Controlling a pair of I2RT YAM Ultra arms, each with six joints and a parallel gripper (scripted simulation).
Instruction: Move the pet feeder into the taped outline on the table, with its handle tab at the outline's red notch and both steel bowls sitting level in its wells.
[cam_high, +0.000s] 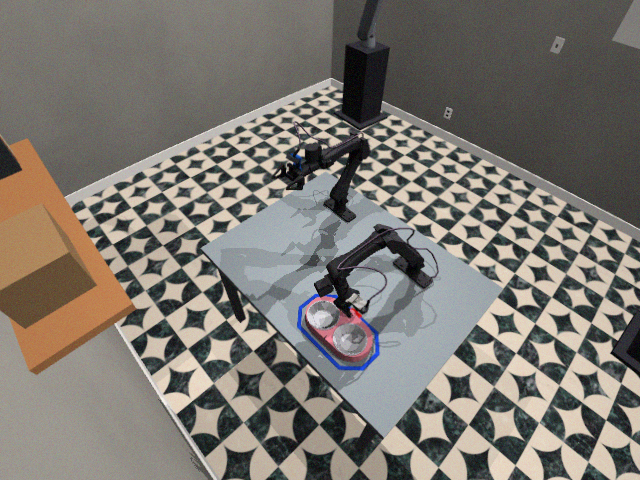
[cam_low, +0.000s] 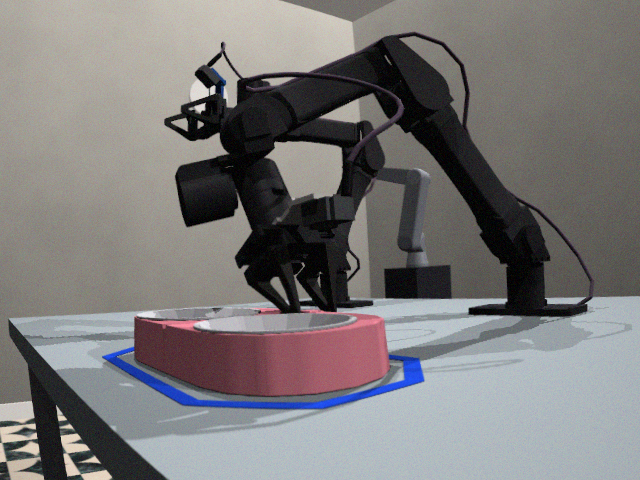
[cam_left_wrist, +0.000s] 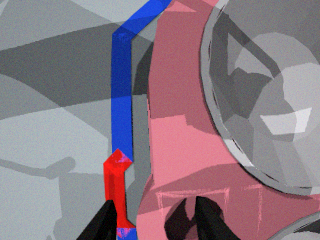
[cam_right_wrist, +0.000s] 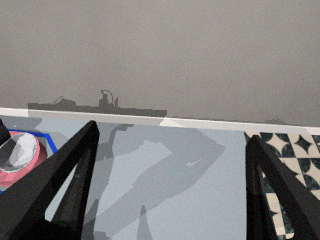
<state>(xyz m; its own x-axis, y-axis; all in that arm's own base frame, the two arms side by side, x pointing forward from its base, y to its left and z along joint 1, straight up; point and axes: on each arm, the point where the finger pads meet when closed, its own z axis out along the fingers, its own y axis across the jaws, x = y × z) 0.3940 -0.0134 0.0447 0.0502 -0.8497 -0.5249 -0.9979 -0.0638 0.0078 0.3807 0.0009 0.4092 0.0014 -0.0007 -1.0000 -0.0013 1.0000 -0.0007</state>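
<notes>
Now: left hand 80 mm short of the pet feeder and 20 mm above it. Round my left hand: blue taped outline: 80 mm ahead, 40 mm below.
</notes>
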